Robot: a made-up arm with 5 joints.
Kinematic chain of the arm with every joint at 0, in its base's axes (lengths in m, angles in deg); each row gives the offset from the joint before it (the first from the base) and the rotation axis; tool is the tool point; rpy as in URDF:
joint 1: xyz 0 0 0.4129 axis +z
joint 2: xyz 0 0 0 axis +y
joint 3: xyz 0.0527 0 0.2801 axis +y
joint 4: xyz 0.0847 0 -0.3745 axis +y
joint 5: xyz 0.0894 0 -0.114 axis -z
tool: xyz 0 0 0 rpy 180 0 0
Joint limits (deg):
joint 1: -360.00..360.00
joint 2: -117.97..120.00
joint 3: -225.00..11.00
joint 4: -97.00..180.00
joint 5: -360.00..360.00
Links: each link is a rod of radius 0.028 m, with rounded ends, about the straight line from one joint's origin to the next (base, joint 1, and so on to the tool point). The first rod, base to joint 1, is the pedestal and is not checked.
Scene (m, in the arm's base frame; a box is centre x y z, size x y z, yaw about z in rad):
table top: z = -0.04
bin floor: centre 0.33 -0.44 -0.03 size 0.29 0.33 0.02 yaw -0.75
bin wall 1: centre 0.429 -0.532 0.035 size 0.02 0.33 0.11 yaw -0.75
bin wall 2: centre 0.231 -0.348 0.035 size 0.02 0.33 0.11 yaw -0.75
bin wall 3: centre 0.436 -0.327 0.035 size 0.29 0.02 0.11 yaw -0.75
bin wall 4: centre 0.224 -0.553 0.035 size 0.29 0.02 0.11 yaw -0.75
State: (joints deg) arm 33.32 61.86 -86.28 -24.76 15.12
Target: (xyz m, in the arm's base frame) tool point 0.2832 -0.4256 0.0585
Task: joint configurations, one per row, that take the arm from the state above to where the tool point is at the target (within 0.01 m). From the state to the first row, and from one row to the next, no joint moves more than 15 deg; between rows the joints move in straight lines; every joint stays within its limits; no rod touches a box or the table.
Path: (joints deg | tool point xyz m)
1: 41.53 47.76 -97.18 -26.62 15.12 | 0.5349 0.4737 0.4421
2: 49.74 33.67 -108.08 -28.48 15.12 | 0.4355 0.5142 0.7103
3: 57.95 19.57 -118.99 -30.34 15.12 | 0.2810 0.4488 0.9457
4: 66.16 5.47 -129.89 -32.20 15.12 | 0.1226 0.2775 1.1084
5: 74.37 -8.63 -140.79 -34.06 15.12 | 0.0085 0.0304 1.1716
6: 82.59 -22.72 -151.69 -35.92 15.12 | -0.0312 -0.2401 1.1258
7: 90.80 -36.82 -162.60 -37.78 15.12 | 0.0066 -0.4743 0.9803
8: 99.01 -50.92 -173.50 -39.64 15.12 | 0.0986 -0.6217 0.7615
9: 107.22 -65.02 -184.40 -41.51 15.12 | 0.2032 -0.6558 0.5071
10: 115.43 -79.11 -195.30 -43.37 15.12 | 0.2758 -0.5801 0.2598
11: 123.64 -93.21 -206.20 -45.23 15.12 | 0.2832 -0.4256 0.0585

